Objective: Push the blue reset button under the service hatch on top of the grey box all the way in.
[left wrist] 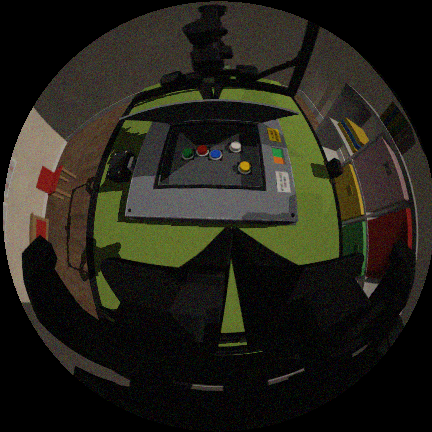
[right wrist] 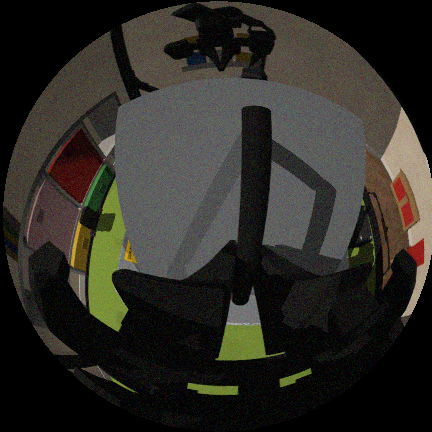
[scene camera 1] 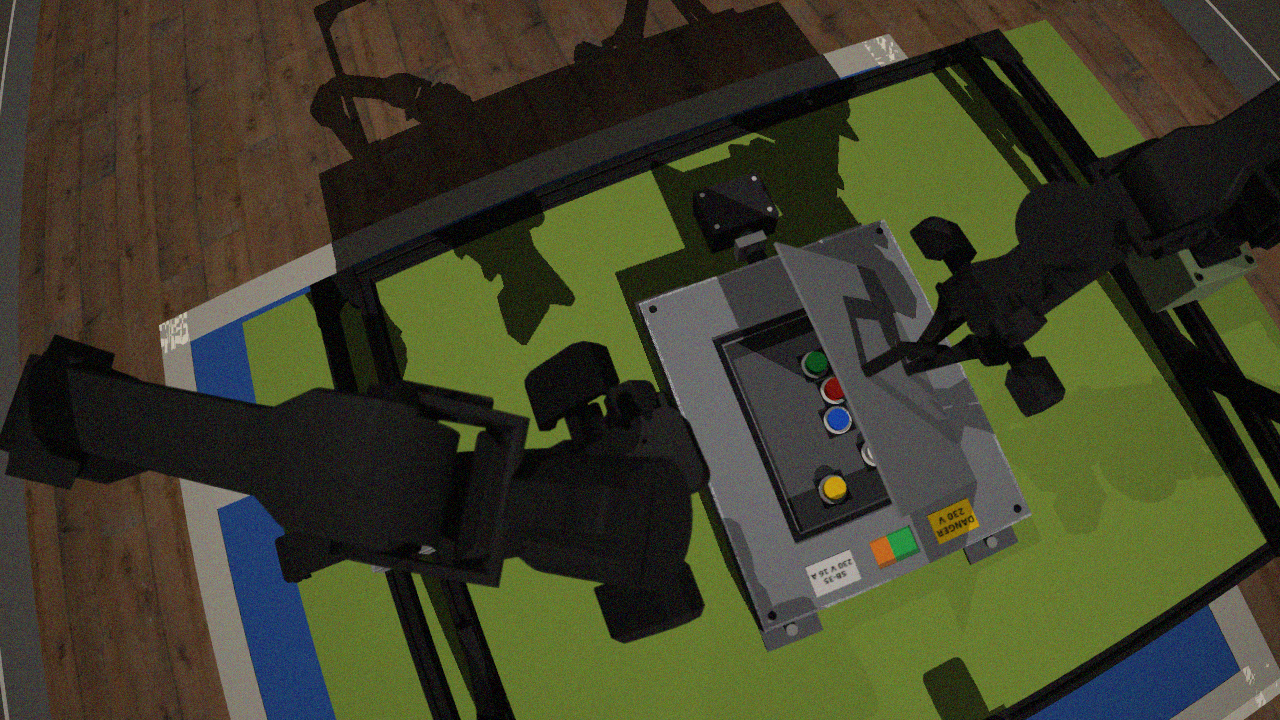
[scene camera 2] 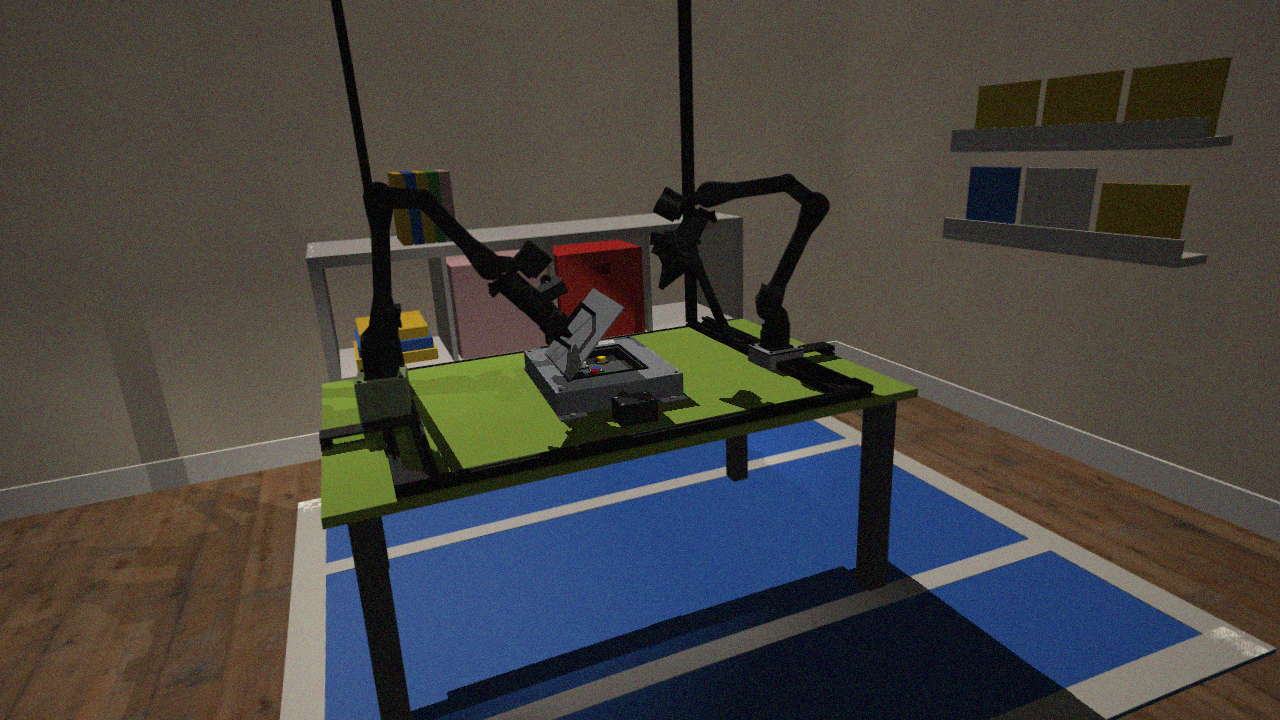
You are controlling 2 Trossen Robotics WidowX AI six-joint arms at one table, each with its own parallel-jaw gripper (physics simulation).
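Service hatch in the scene. Right gripper visible in left wrist view, right wrist view, scene camera 2. Left gripper shut, holding nothing; visible in left wrist view, right wrist view, scene camera 2.
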